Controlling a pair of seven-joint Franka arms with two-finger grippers.
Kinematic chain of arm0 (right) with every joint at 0, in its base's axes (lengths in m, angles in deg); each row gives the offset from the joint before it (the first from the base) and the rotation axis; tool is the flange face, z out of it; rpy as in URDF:
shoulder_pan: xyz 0 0 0.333 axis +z
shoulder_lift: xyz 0 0 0 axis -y
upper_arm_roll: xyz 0 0 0.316 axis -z
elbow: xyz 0.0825 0 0 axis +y
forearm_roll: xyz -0.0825 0 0.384 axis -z
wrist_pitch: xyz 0 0 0 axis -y
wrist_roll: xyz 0.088 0 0 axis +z
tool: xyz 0 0 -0.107 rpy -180 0 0
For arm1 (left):
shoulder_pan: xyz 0 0 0.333 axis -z
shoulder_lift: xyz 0 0 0 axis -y
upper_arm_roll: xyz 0 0 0.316 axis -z
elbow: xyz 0.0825 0 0 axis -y
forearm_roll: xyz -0.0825 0 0.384 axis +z
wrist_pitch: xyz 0 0 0 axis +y
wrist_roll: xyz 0.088 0 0 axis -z
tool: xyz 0 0 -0.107 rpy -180 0 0
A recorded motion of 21 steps. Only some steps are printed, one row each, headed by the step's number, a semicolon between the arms.
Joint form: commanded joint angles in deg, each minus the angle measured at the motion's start. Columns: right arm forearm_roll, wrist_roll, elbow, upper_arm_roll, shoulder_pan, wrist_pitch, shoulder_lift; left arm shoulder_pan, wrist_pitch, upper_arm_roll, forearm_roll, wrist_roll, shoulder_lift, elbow.
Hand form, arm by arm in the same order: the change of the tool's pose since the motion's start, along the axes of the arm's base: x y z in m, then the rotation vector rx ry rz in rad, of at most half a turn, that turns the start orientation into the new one. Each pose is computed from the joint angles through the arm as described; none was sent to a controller.
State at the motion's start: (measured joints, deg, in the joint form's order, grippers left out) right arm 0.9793 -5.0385 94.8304 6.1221 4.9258 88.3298 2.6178; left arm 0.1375 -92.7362 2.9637 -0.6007 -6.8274 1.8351 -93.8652
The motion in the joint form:
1: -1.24 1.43 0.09 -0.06 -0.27 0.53 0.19; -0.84 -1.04 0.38 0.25 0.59 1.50 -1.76
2: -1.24 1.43 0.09 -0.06 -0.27 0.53 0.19; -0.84 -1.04 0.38 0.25 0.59 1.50 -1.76
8: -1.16 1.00 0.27 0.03 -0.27 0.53 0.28; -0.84 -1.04 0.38 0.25 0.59 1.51 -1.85
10: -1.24 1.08 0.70 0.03 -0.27 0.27 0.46; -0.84 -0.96 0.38 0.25 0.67 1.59 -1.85
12: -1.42 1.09 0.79 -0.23 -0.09 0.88 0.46; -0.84 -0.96 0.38 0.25 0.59 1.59 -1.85
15: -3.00 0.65 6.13 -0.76 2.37 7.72 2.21; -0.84 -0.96 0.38 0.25 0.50 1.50 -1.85
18: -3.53 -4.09 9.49 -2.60 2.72 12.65 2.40; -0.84 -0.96 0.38 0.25 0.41 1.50 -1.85
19: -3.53 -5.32 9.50 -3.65 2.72 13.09 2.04; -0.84 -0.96 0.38 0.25 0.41 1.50 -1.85
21: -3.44 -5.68 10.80 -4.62 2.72 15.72 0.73; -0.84 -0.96 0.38 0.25 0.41 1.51 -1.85
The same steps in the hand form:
1: 0.0001 0.0003 0.0018 0.0232 -0.0115 0.0204; -0.0064 0.0047 0.0012 0.0056 -0.0139 -0.0022
2: 0.0001 0.0003 0.0018 0.0232 -0.0115 0.0204; -0.0064 0.0047 0.0012 0.0056 -0.0139 -0.0022
8: -0.0005 -0.0007 0.0011 0.0217 -0.0099 0.0114; -0.0065 0.0047 0.0006 0.0057 -0.0125 -0.0022
10: -0.0022 -0.0006 -0.0011 0.0238 -0.0010 0.0128; -0.0070 0.0047 0.0012 0.0058 -0.0125 -0.0036
12: -0.0010 0.0039 -0.0009 0.0264 -0.0101 0.0205; -0.0070 0.0047 0.0012 0.0058 -0.0125 -0.0022
15: -0.0015 0.0339 -0.0186 0.0559 -0.0660 0.0607; -0.0066 0.0047 0.0003 0.0057 -0.0109 -0.0007
18: 0.0011 0.0558 -0.0372 0.0622 -0.0942 0.0118; -0.0066 0.0047 0.0003 0.0057 -0.0109 0.0009
19: 0.0024 0.0662 -0.0399 0.0607 -0.0947 0.0083; -0.0066 0.0047 0.0003 0.0057 -0.0109 0.0009
21: 0.0091 0.0762 -0.0592 0.0575 -0.0948 0.0174; -0.0066 0.0047 0.0004 0.0057 -0.0111 0.0009

